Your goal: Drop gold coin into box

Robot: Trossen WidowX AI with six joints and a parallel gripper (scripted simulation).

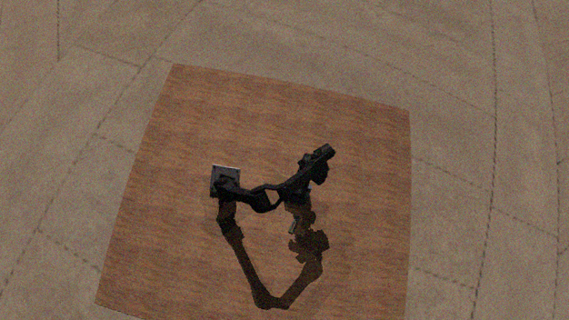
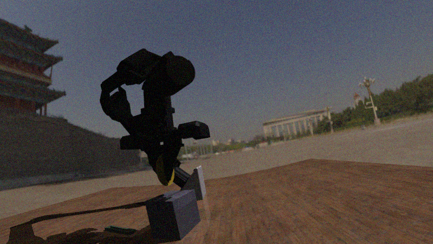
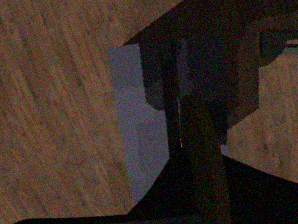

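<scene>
Right now the gold coin is 20 mm above my gripper tip.
</scene>
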